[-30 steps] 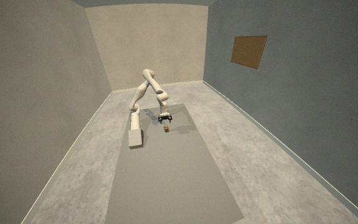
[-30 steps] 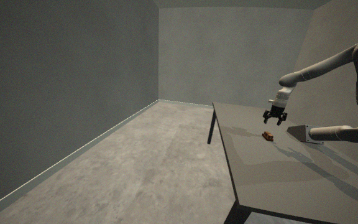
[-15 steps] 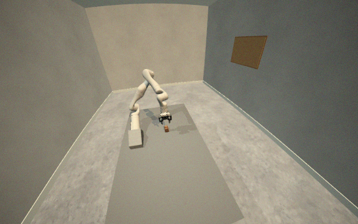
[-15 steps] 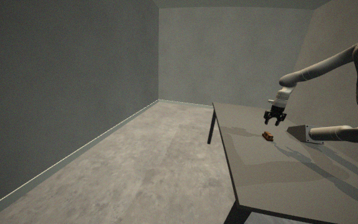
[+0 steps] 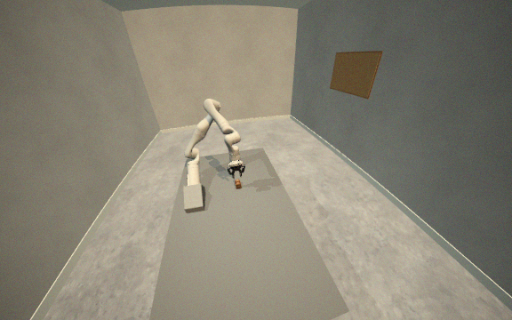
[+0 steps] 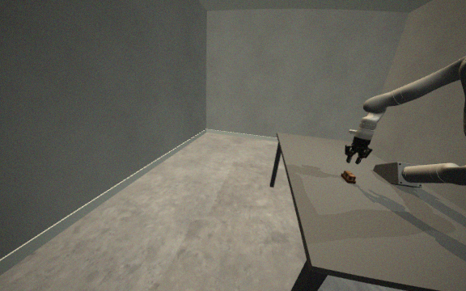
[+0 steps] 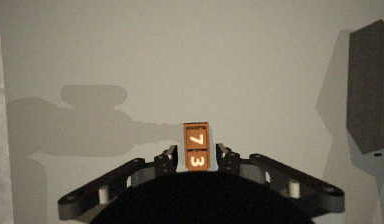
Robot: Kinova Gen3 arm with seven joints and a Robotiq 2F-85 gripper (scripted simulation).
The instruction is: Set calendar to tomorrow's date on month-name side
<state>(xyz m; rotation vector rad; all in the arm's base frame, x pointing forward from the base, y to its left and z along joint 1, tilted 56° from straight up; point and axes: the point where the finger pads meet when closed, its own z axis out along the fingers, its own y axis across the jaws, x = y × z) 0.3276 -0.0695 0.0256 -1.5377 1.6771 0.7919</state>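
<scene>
Now: the digit cube 90 mm below my hand. Round my hand: orange tray (20 mm to the left, 110 mm below).
</scene>
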